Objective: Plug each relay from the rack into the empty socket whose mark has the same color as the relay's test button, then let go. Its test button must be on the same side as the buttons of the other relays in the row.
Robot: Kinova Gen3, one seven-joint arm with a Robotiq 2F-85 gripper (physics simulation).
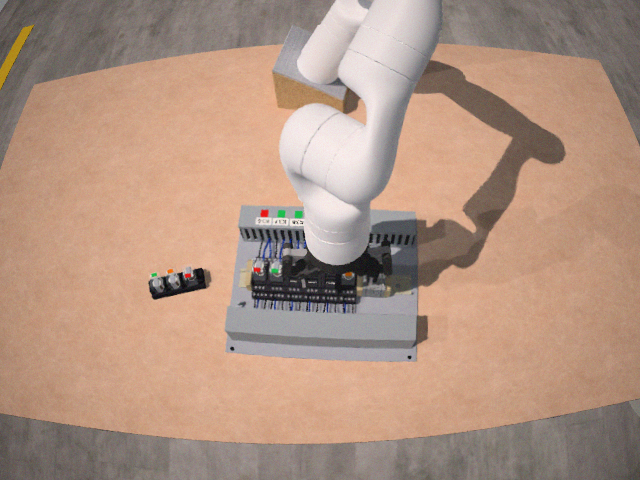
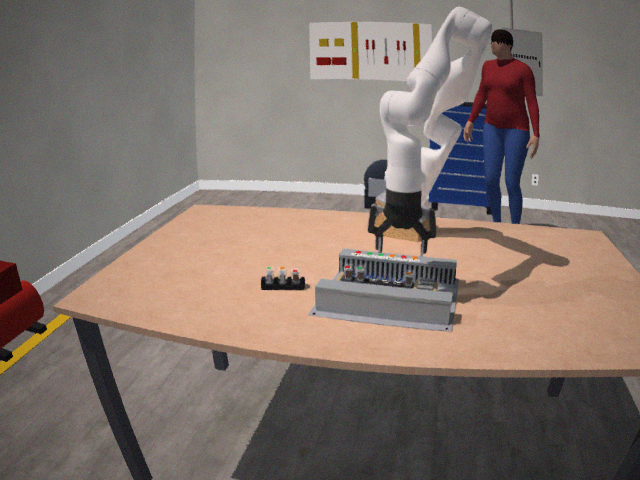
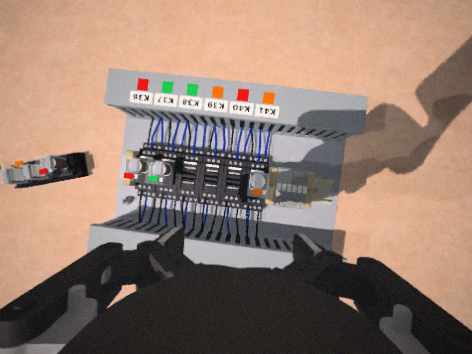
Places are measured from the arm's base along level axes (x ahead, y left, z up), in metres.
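Pixels of known places: gripper, fingertip midpoint: [image 1: 337, 280] [image 2: 401, 253] [image 3: 238, 242]; arm's base, link origin: [image 1: 318, 67].
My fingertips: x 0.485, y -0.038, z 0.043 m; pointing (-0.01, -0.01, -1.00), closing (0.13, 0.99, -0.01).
Ahead of a thing's pixels: the offset from my fingertips to its top centre. "spot": to the spot under its first point.
My open, empty gripper [image 2: 402, 249] [image 3: 239, 240] hangs above the panel. The black rack @(0.083 m back, 0.277 m right, 0.108 m down) [image 1: 201, 279] [image 2: 282, 285] [image 3: 77, 166] stands left of it, holding relays with green @(0.080 m back, 0.309 m right, 0.082 m down) [image 1: 156, 284] [image 2: 269, 275], orange @(0.083 m back, 0.277 m right, 0.082 m down) [image 1: 173, 281] [image 2: 282, 275] and red @(0.086 m back, 0.245 m right, 0.082 m down) [image 1: 189, 272] [image 2: 295, 276] [image 3: 50, 164] buttons. The red button faces the near side; orange and green face the far side. In the row, K36 (red) @(0.070 m back, 0.118 m right, 0.061 m down) [image 3: 136, 166], K37 (green) @(0.064 m back, 0.090 m right, 0.061 m down) [image 3: 160, 169] and K41 (orange) @(0.041 m back, 0.024 m left, 0.061 m down) [image 3: 257, 181] hold relays, buttons away from the labels. Sockets K38 (green) @(0.056 m back, 0.047 m right, 0.099 m down) [image 3: 189, 172], K39 (orange) @(spot: 0.056 m back, 0.032 m right, 0.106 m down) [image 3: 212, 175] and K40 (red) @(spot: 0.050 m back, 0.003 m right, 0.106 m down) [image 3: 234, 178] are empty.
Grey wire ducts flank the socket row: the labelled duct [image 1: 253, 220] [image 3: 330, 107] and the plain duct @(0.042 m ahead, 0.033 m right, 0.068 m down) [image 1: 320, 325] [image 2: 382, 303]. A terminal block @(0.033 m back, 0.063 m left, 0.084 m down) [image 3: 291, 187] sits right of K41. The arm's base block [image 1: 310, 93] stands at the back. A person [image 2: 506, 98] stands beyond the table.
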